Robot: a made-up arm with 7 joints. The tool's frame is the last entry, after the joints.
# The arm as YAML. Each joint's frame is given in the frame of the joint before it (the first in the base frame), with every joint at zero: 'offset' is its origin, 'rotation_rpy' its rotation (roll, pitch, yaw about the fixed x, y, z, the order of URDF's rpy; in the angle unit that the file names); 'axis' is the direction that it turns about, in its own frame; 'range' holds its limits. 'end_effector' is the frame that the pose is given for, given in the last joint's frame.
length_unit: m
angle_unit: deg
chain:
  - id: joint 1
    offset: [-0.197, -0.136, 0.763]
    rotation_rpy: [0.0, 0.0, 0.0]
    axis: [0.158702, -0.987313, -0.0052]
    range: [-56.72, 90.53]
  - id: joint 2
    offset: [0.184, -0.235, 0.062]
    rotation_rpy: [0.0, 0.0, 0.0]
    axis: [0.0, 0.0, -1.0]
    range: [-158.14, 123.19]
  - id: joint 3
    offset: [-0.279, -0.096, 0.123]
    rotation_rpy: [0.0, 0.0, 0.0]
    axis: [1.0, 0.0, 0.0]
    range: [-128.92, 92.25]
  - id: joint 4
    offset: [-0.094, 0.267, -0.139]
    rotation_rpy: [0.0, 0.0, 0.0]
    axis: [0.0, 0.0, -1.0]
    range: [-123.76, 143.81]
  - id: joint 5
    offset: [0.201, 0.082, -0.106]
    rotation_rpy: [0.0, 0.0, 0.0]
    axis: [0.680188, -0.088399, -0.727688]
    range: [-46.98, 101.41]
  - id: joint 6
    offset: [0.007, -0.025, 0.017]
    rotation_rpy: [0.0, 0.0, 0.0]
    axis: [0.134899, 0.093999, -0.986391]
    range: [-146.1, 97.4]
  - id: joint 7
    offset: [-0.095, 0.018, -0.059]
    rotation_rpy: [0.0, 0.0, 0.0]
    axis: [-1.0, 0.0, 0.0]
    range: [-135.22, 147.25]
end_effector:
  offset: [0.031, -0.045, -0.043]
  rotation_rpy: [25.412, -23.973, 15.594]
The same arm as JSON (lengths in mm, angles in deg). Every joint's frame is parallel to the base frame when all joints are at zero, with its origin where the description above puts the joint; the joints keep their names.
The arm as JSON. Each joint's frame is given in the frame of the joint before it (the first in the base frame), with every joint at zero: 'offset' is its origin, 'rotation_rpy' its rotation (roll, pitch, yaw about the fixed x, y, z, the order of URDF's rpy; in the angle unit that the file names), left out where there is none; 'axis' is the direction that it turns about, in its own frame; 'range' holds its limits. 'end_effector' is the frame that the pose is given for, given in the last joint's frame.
{"length_unit": "mm", "angle_unit": "deg", "chain": [{"id": "joint 1", "offset": [-197.0, -136.0, 763.0], "axis": [0.158702, -0.987313, -0.0052], "range": [-56.72, 90.53]}, {"id": "joint 2", "offset": [184.0, -235.0, 62.0], "axis": "-z", "range": [-158.14, 123.19]}, {"id": "joint 3", "offset": [-279.0, -96.0, 123.0], "axis": "+x", "range": [-128.92, 92.25]}, {"id": "joint 4", "offset": [-94.0, 267.0, -139.0], "axis": "-z", "range": [-123.76, 143.81]}, {"id": "joint 5", "offset": [201.0, 82.0, -106.0], "axis": [0.680188, -0.088399, -0.727688], "range": [-46.98, 101.41]}, {"id": "joint 6", "offset": [7.0, -25.0, 17.0], "axis": [0.134899, 0.093999, -0.986391], "range": [-146.1, 97.4]}, {"id": "joint 7", "offset": [-95.0, 18.0, -59.0], "axis": "-x", "range": [-135.22, 147.25]}], "end_effector": {"offset": [31.0, -45.0, -43.0], "rotation_rpy": [25.41, -23.97, 15.59]}}
